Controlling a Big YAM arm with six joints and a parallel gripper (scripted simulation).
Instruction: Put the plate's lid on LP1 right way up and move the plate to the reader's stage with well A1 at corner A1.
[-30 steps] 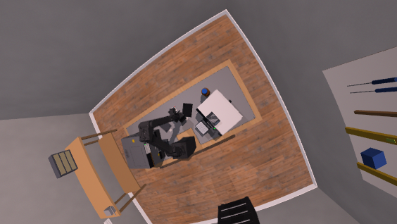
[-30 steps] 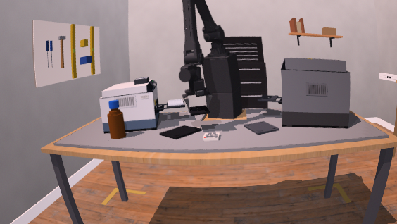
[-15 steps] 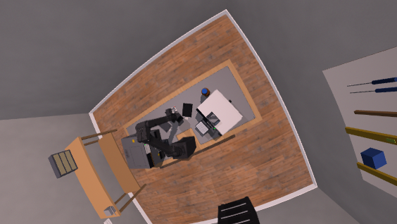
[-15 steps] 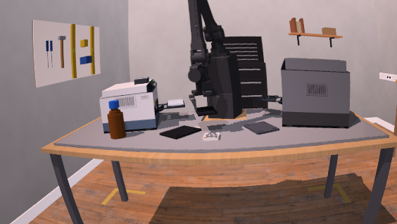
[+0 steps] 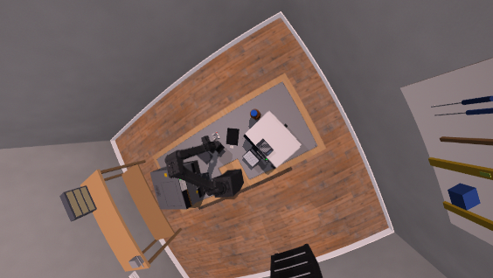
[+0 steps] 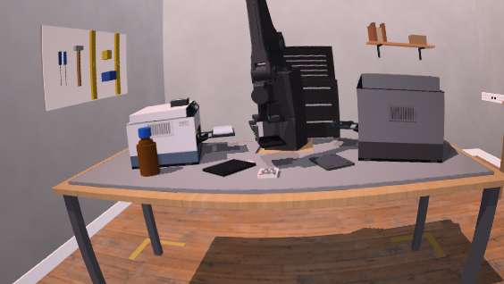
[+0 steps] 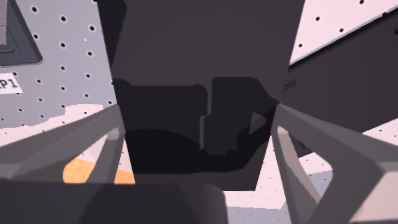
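The LP1 pad lies 220 mm to the left of my hand, 90 mm below it and 50 mm behind it. Round my hand: lid right at my hand; then flat black pad 150 mm to the right, 90 mm below, 40 mm ahead; then LP1 label 160 mm to the left, 130 mm behind, 100 mm below.
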